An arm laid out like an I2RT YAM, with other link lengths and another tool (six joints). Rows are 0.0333 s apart.
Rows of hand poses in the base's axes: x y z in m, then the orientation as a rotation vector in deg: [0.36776, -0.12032, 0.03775, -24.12, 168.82, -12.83]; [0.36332, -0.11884, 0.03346, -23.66, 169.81, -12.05]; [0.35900, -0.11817, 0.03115, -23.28, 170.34, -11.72]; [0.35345, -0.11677, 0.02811, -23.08, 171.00, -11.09]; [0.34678, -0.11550, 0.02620, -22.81, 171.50, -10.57]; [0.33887, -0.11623, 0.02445, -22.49, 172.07, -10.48]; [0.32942, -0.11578, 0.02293, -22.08, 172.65, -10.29]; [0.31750, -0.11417, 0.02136, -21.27, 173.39, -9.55]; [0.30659, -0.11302, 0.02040, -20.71, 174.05, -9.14]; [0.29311, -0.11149, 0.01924, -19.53, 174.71, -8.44]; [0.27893, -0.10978, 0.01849, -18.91, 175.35, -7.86]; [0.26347, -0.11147, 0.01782, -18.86, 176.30, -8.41]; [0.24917, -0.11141, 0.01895, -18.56, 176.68, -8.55]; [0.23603, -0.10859, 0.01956, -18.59, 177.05, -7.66]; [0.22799, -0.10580, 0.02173, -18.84, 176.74, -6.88]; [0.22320, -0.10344, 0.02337, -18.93, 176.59, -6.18]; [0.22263, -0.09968, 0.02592, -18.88, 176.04, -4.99]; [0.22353, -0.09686, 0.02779, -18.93, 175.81, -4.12]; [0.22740, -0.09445, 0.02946, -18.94, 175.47, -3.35]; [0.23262, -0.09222, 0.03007, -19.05, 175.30, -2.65]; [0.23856, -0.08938, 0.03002, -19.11, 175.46, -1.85]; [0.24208, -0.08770, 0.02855, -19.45, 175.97, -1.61]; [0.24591, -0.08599, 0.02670, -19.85, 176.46, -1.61]
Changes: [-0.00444, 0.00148, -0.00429, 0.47, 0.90, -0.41]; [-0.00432, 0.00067, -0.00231, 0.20, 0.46, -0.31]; [-0.00555, 0.00140, -0.00304, 0.37, 0.63, -0.20]; [-0.00667, 0.00127, -0.00191, 0.32, 0.46, -0.22]; [-0.00791, -0.00073, -0.00175, 0.03, 0.51, -0.28]; [-0.00945, 0.00045, -0.00152, 0.10, 0.51, -0.34]; [-0.01192, 0.00161, -0.00157, 0.46, 0.62, -0.60]; [-0.01091, 0.00115, -0.00096, 0.24, 0.58, -0.43]; [-0.01348, 0.00153, -0.00116, 0.45, 0.50, -0.82]; [-0.01418, 0.00171, -0.00075, 0.35, 0.56, -0.46]; [-0.01546, -0.00169, -0.00067, -0.43, 0.92, -0.15]; [-0.01430, 0.00006, 0.00113, -0.11, 0.33, -0.24]; [-0.01314, 0.00282, 0.00061, 0.55, 0.39, -0.01]; [-0.00804, 0.00279, 0.00217, 0.52, -0.25, 0.20]; [-0.00479, 0.00236, 0.00164, 0.46, -0.11, 0.08]; [-0.00057, 0.00376, 0.00255, 0.81, -0.50, 0.04]; [0.00090, 0.00282, 0.00187, 0.58, -0.18, 0.07]; [0.00387, 0.00241, 0.00167, 0.53, -0.30, 0.05]; [0.00522, 0.00223, 0.00061, 0.47, -0.12, 0.10]; [0.00594, 0.00284, -0.00005, 0.50, 0.21, 0.04]; [0.00352, 0.00168, -0.00147, 0.09, 0.56, 0.18]; [0.00383, 0.00171, -0.00185, -0.06, 0.53, 0.22]
